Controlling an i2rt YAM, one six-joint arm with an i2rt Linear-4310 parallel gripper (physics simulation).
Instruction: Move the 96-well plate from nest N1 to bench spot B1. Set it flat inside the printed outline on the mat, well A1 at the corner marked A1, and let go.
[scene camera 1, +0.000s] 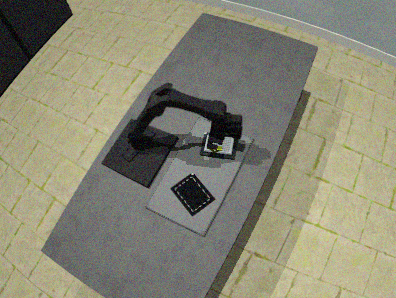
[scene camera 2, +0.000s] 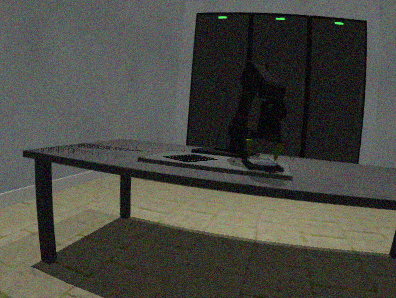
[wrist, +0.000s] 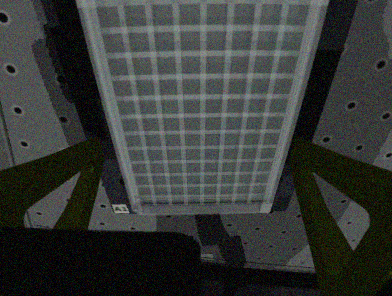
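Seen in the pictures: gripper, between the fingertips: (scene camera 1: 216, 143) (scene camera 2: 261, 159) (wrist: 196, 148); arm's base, origin of its link: (scene camera 1: 138, 144) (scene camera 2: 234, 152).
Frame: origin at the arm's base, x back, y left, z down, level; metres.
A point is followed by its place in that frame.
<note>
The pale 96-well plate (scene camera 1: 228, 145) @[z -0.025, x -0.371, y 0.242 m] (scene camera 2: 262, 160) @[z -0.026, x -0.357, y 0.232 m] (wrist: 200, 100) @[z -0.026, x -0.344, y 0.232 m] lies in the dark nest N1 (scene camera 1: 220, 156) @[z -0.010, x -0.370, y 0.181 m] (wrist: 116, 184) @[z -0.013, x -0.262, y 0.247 m]. The A1 label (wrist: 120, 208) @[z -0.013, x -0.239, y 0.238 m] shows at the nest's lower left corner in the wrist view. My gripper (scene camera 1: 216, 148) @[z -0.022, x -0.317, y 0.220 m] (scene camera 2: 263, 154) @[z -0.022, x -0.317, y 0.220 m] (wrist: 196, 148) @[z -0.022, x -0.317, y 0.220 m] is open, pointing down over the plate. Its yellow fingers stand on either side of the plate's long edges, with gaps visible in the wrist view. The B1 spot is a black pad (scene camera 1: 192, 194) @[z -0.003, x -0.382, y -0.039 m] (scene camera 2: 190, 158) @[z -0.003, x -0.399, y -0.027 m] with a dashed white outline; a small white mark shows at its top corner in scene camera 1.
The light perforated board (scene camera 1: 165, 200) @[z -0.001, x -0.302, y -0.135 m] (wrist: 352, 125) @[z -0.001, x -0.356, y 0.138 m] carries the nest and the B1 pad. The arm's dark base plate (scene camera 1: 142, 175) @[z -0.008, x -0.136, y -0.110 m] lies beside it on the grey table (scene camera 1: 105, 220) @[z 0.012, x -0.135, y -0.393 m] (scene camera 2: 345, 175) @[z 0.012, x -0.179, y 0.535 m]. Tall dark cabinets (scene camera 2: 220, 75) stand behind the table.
</note>
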